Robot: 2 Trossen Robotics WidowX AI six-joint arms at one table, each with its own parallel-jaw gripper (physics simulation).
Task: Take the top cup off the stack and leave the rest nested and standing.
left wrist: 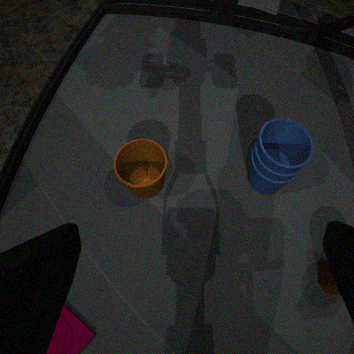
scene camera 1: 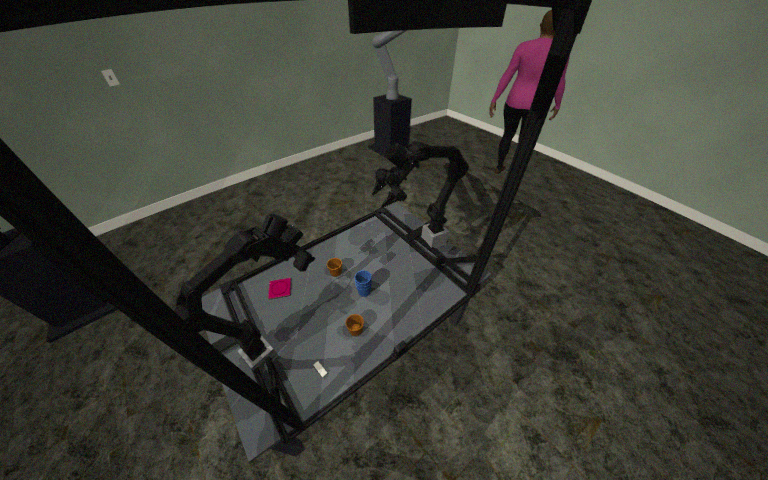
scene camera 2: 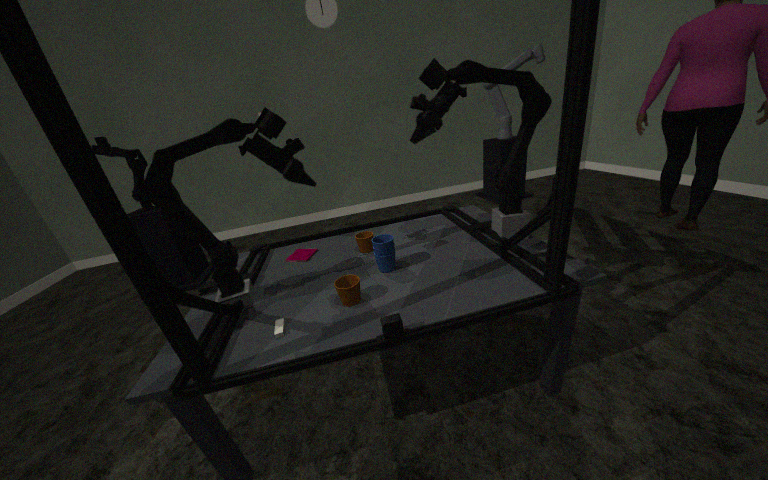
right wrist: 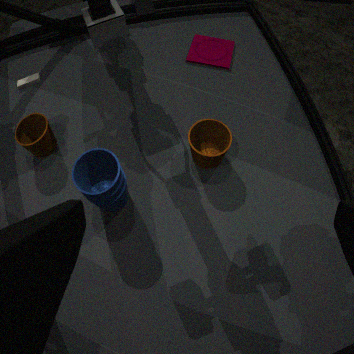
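Seen in the pictures: left gripper, fingertip midpoint: (left wrist: 205, 237) (scene camera 2: 313, 183); right gripper, fingertip midpoint: (scene camera 1: 377, 200) (scene camera 2: 412, 142) (right wrist: 215, 214); left arm's base at its link origin: (scene camera 1: 255, 349) (scene camera 2: 232, 290) (right wrist: 100, 10); right arm's base at its link origin: (scene camera 1: 435, 228) (scene camera 2: 510, 211).
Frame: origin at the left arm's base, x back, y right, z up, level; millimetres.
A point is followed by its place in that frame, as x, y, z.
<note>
A stack of nested blue cups (scene camera 1: 363, 284) (scene camera 2: 384, 254) @(-477, 152, 30) (left wrist: 272, 172) @(-459, 104, 47) (right wrist: 112, 195) @(-524, 112, 42) stands upright near the middle of the table. Several rims show one below another in the left wrist view, and the top cup's mouth is open upward. My left gripper (scene camera 1: 306, 260) @(-332, -1, 273) (scene camera 2: 314, 183) @(-332, -1, 273) (left wrist: 205, 237) @(-332, -1, 273) is open and empty, raised above the table to the left of the stack in both scene views. My right gripper (scene camera 1: 386, 195) @(-671, 54, 343) (scene camera 2: 412, 140) @(-671, 54, 343) (right wrist: 215, 214) @(-671, 54, 343) is open and empty, raised high beyond the stack, towards the right. Neither gripper touches the stack.
One orange cup (scene camera 1: 334, 267) @(-495, -87, -32) (scene camera 2: 364, 242) @(-472, -35, 6) (left wrist: 142, 167) @(-506, -71, -39) (right wrist: 210, 142) @(-467, -82, -38) stands behind the stack, another orange cup (scene camera 1: 355, 325) @(-339, 208, -39) (scene camera 2: 348, 290) @(-319, 256, 16) (left wrist: 329, 277) @(-323, 187, 10) (right wrist: 37, 135) @(-302, 230, -35) in front. A pink square (scene camera 1: 279, 288) @(-240, -196, -34) (scene camera 2: 301, 255) @(-240, -187, -34) (left wrist: 70, 332) @(-248, -165, -35) (right wrist: 211, 51) @(-250, -197, -34) and a white block (scene camera 1: 320, 369) @(-121, 235, -30) (scene camera 2: 279, 326) @(-123, 235, -30) (right wrist: 28, 80) @(-129, 229, -30) lie left.
</note>
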